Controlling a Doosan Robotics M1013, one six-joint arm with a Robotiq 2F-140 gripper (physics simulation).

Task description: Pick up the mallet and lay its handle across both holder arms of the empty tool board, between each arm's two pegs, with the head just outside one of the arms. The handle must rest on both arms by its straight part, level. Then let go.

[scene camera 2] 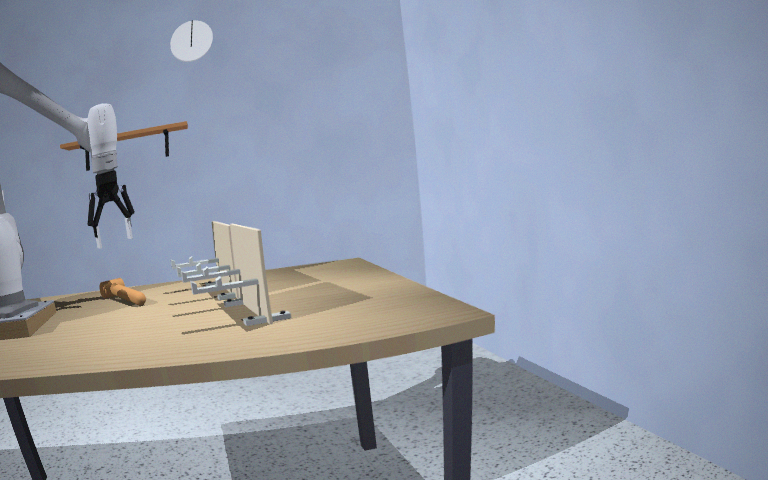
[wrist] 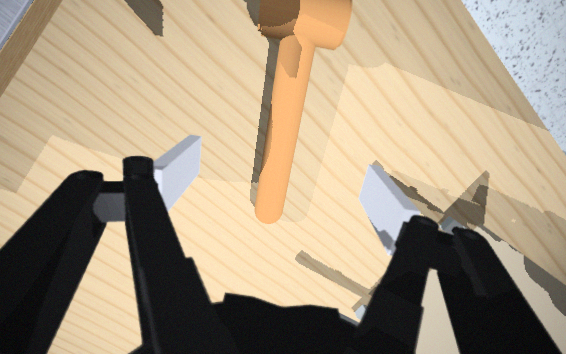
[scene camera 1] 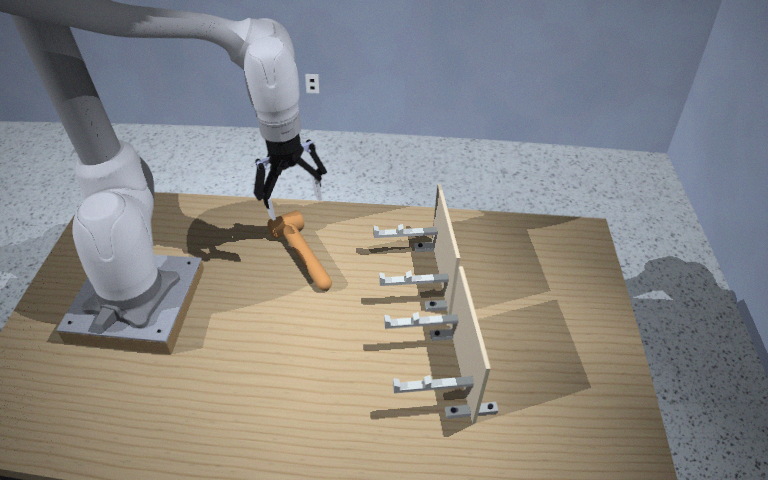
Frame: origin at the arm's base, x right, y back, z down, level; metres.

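Where they show: gripper, between the fingertips: (scene camera 2: 115, 243) (wrist: 283, 168) (scene camera 1: 295, 207); arm's base, origin of its link: (scene camera 2: 4, 312) (scene camera 1: 132, 294).
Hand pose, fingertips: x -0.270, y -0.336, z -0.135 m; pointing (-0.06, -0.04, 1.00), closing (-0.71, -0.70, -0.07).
Each offset is from my fingertips to the centre of the thing. "pt": to the spot under its first point.
The orange mallet {dz +0.157, dx -0.010, dy -0.004 m} (scene camera 1: 308, 257) (scene camera 2: 125, 292) (wrist: 290, 115) lies on the table, its head toward the back left and its handle slanting toward the front right. My gripper (scene camera 1: 295, 204) (scene camera 2: 114, 240) (wrist: 283, 168) is open and empty, high above the mallet. In the wrist view the handle shows between the wide-apart fingers, well below them. The back tool board {dz +0.082, dx -0.026, dy -0.311 m} (scene camera 1: 446, 237) (scene camera 2: 222, 240) and the front tool board {dz +0.079, dx +0.248, dy -0.415 m} (scene camera 1: 472, 345) (scene camera 2: 248, 266) stand upright to the right. Each has two pegged holder arms pointing left, such as the frontmost arm (scene camera 1: 410, 386) (scene camera 2: 226, 286). No tool rests on any arm.
The robot base plate (scene camera 1: 184, 271) is bolted to the table (scene camera 1: 254, 418) (scene camera 2: 339, 353) left of the mallet. The boards' feet, such as the front one {pt dz +0.168, dx +0.338, dy -0.476 m} (scene camera 1: 457, 411) (scene camera 2: 254, 320), sit on the table. The table's back edge runs behind the mallet.
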